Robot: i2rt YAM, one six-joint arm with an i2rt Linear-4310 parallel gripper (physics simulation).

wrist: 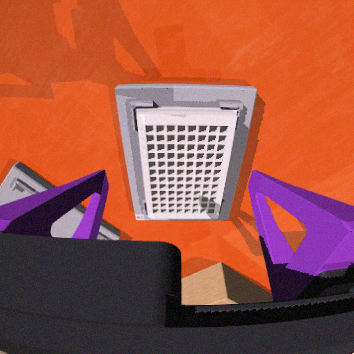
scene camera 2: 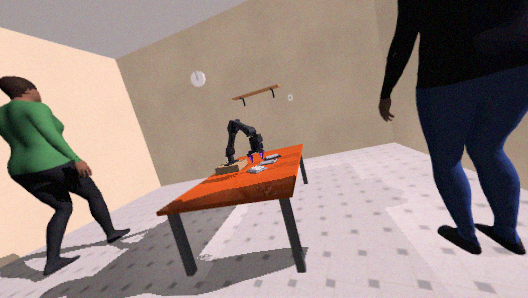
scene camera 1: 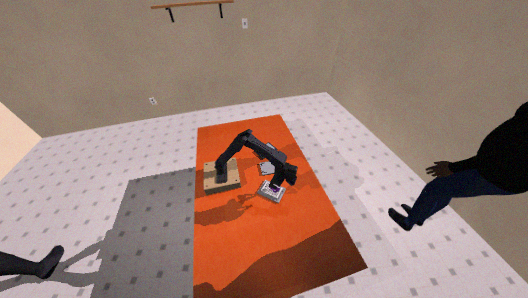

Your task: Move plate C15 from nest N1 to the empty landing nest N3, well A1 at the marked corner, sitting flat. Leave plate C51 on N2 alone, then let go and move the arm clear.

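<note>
The white deep-well plate, which I take for C15 (scene camera 1: 268, 187) (scene camera 2: 257, 169) (wrist: 182, 165), sits in its grey nest (wrist: 200, 94), with a small corner label at the lower left in the wrist view. No plate code is readable. My gripper (scene camera 1: 275, 188) (scene camera 2: 256, 158) (wrist: 178, 177) is open and empty above it, with a purple fingertip out to each long side. The empty light grey nest (scene camera 1: 266, 168) (scene camera 2: 268, 161) (wrist: 11, 181) lies beside it, partly behind the left finger in the wrist view. The far nest (scene camera 1: 271, 146) (scene camera 2: 273, 156) is partly hidden by the arm in scene camera 1.
The arm stands on a wooden base block (scene camera 1: 222, 189) (scene camera 2: 227, 169) (wrist: 205, 285) on the orange table (scene camera 1: 240, 250) (scene camera 2: 230, 192). A person in black (scene camera 1: 505, 155) (scene camera 2: 465, 45) stands to the right. A person in green (scene camera 2: 35, 132) stands to the left. Shadows fall across the table.
</note>
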